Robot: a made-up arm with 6 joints.
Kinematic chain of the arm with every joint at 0, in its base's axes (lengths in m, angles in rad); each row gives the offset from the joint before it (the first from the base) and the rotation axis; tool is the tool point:
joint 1: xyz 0 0 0.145 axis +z
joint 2: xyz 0 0.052 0 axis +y
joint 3: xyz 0 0 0.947 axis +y
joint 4: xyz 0 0 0.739 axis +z
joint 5: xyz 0 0 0 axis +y
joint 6: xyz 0 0 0.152 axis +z
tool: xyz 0 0 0
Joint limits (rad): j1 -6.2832..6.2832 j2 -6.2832..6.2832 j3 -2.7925..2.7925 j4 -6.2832..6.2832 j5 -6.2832..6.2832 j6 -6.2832..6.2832
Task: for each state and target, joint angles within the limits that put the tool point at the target. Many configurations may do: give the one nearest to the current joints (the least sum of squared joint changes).
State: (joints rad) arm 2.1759 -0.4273 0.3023 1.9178 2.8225 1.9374
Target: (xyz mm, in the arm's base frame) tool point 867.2 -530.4 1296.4
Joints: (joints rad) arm 2.6776 -0.7859 0.1894 1.9305 2.8983 1.9374
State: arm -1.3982 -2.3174 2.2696 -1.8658 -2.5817 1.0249
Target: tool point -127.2 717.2 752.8
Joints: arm -1.2069 -1.5308 1.8804 -1.8207 -2.5312 1.0249
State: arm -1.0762 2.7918 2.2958 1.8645 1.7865 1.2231
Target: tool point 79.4 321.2 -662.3
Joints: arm -1.1884 2.6607 2.1603 1.8751 1.7911 1.2231
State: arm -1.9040 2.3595 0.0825 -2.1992 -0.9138 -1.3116
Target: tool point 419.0 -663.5 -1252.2
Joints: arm -1.2219 2.2617 0.7257 -2.2101 -1.2285 -1.3116
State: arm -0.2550 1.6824 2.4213 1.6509 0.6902 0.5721
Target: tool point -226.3 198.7 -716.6
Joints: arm -0.2251 2.4729 2.1129 1.6801 0.6478 0.5721
